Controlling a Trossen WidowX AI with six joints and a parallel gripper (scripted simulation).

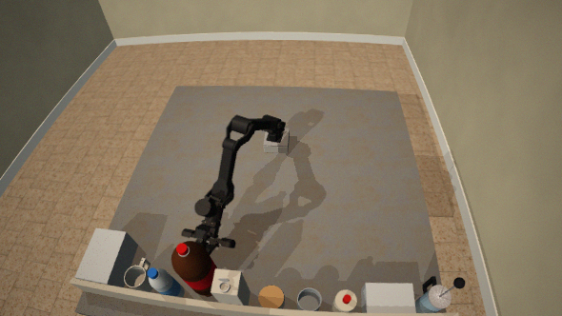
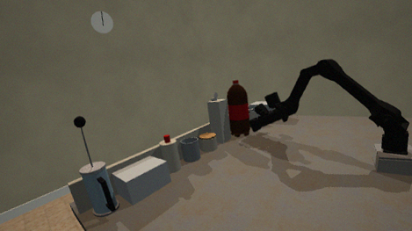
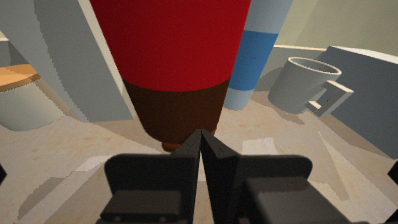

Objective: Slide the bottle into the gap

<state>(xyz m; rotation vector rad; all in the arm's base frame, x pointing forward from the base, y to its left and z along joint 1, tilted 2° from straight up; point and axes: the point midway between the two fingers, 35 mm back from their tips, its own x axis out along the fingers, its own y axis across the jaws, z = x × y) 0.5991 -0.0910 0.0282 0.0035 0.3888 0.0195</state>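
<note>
Right now my hand is 80 mm short of the brown cola bottle, 30 mm to the right of it and 90 mm below it. From my hand the other things lie so: wood-lidded jar 90 mm ahead, 260 mm to the left, 30 mm below; white box 130 mm ahead, 350 mm to the right, 10 mm below; blue-capped water bottle 150 mm ahead, 70 mm to the right, 40 mm above.
</note>
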